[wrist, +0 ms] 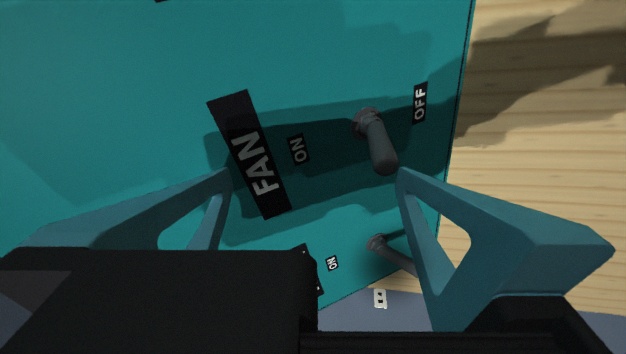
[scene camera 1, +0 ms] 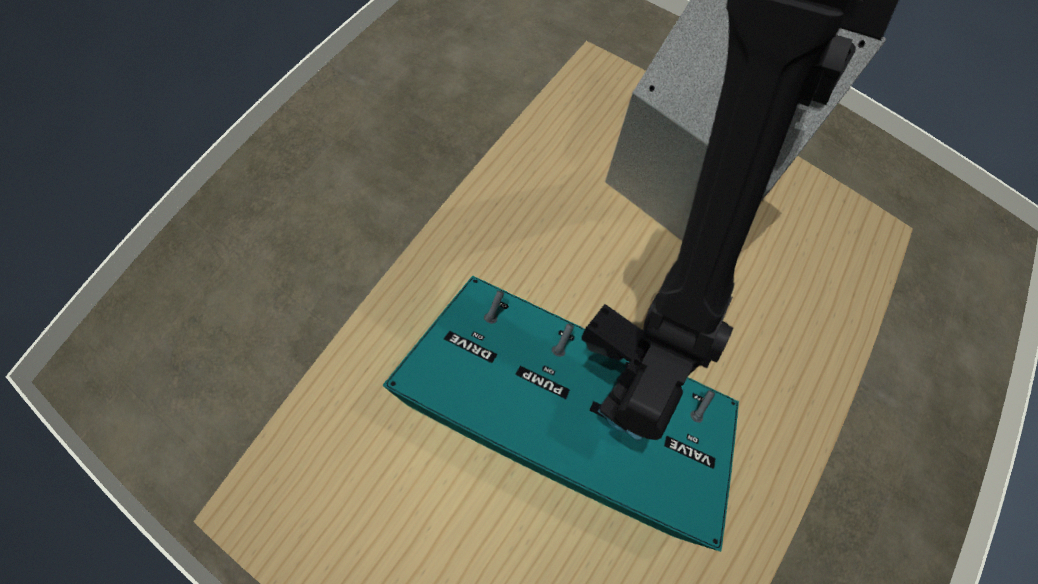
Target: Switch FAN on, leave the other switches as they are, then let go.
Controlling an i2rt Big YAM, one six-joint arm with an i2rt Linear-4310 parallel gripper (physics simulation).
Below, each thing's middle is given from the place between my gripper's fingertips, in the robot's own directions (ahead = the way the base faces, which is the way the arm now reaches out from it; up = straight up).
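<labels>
You'd find the teal switch panel (scene camera 1: 501, 381) 50 mm below my hand, 70 mm to the right of it and 50 mm ahead of it.
</labels>
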